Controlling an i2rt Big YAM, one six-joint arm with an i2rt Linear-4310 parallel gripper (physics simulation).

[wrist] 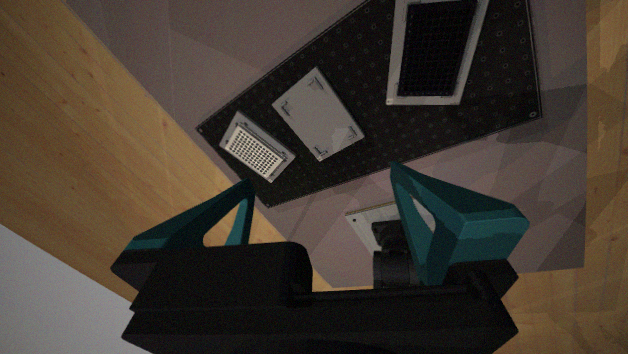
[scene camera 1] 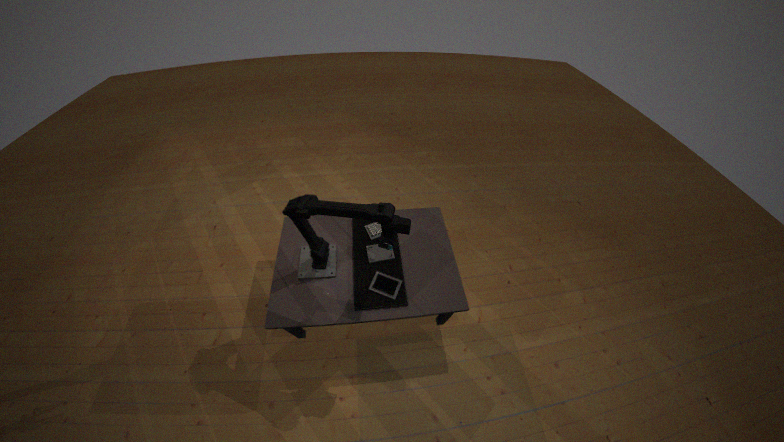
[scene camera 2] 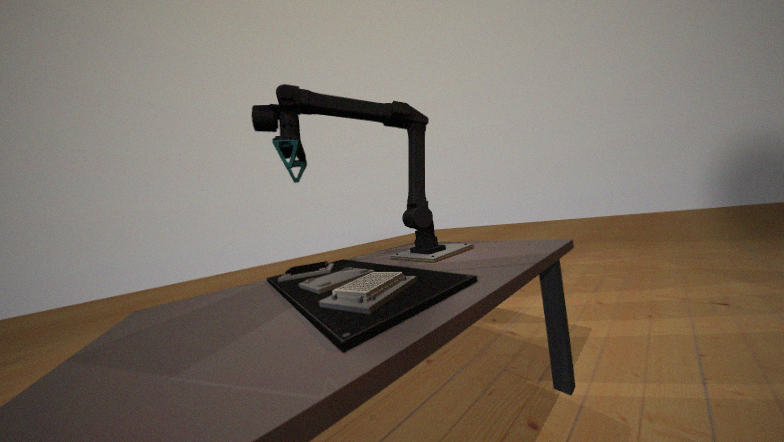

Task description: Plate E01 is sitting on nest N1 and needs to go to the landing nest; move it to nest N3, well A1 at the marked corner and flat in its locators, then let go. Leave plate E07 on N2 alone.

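A white plate with a grid of wells [scene camera 1: 373, 229] [scene camera 2: 367, 284] [wrist: 254, 154] sits on a grey nest [scene camera 2: 344, 306] at one end of the black board. A black plate [scene camera 1: 385, 285] [scene camera 2: 307, 268] [wrist: 437, 47] sits in a light nest [wrist: 425, 101] at the other end. Between them is a bare grey nest [scene camera 1: 377, 255] [wrist: 315, 115] with corner locators. Plate and nest names are not readable, so I cannot tell which plate is E01 or E07. My gripper [scene camera 2: 293, 173] [wrist: 318, 177] is open and empty, high above the board; in scene camera 1 the arm partly hides it.
The black perforated board [scene camera 1: 363, 299] [scene camera 2: 422, 301] [wrist: 375, 65] lies on the grey-brown table [scene camera 1: 433, 263] [scene camera 2: 181, 351]. The arm's base plate [scene camera 1: 301, 271] [scene camera 2: 403, 256] [wrist: 362, 217] stands beside the board. The table edge is close to the white plate's end of the board.
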